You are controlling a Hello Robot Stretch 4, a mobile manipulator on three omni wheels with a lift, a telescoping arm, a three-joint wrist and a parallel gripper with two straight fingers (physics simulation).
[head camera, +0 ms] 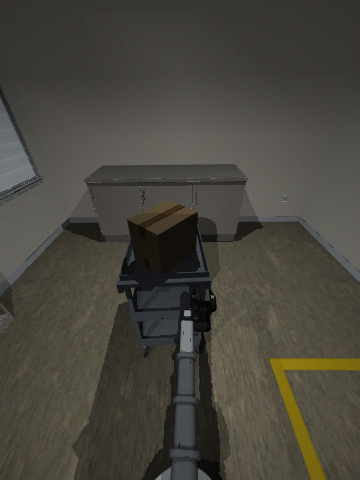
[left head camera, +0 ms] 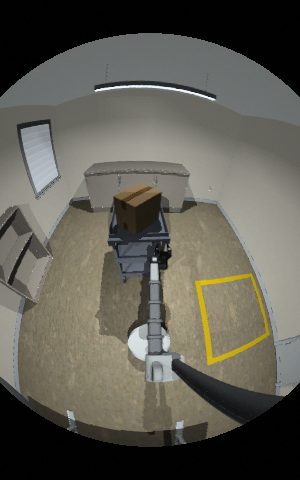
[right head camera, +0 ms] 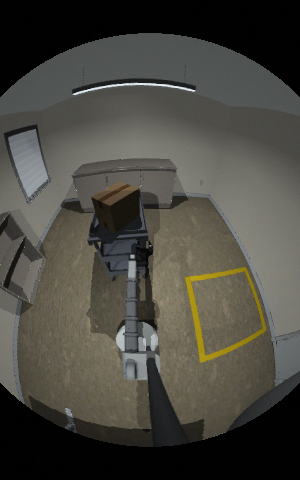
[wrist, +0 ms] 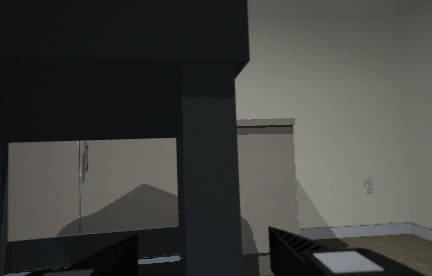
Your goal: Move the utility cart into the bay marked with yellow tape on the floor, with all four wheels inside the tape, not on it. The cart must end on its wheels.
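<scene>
The dark grey utility cart stands upright ahead of the arm, with a brown box on its top tray. Its near right corner post fills the middle of the wrist view. The bay of yellow tape is on the floor to the right of the cart and nearer the robot. My gripper is open at the cart's near right corner, below the top tray. The post shows between the two fingers in the wrist view; its exact depth is unclear.
The brown box sits turned on the tray. A low cabinet stands behind the cart against the far wall. An open shelf unit is at the left wall. The right wall runs close beside the bay.
</scene>
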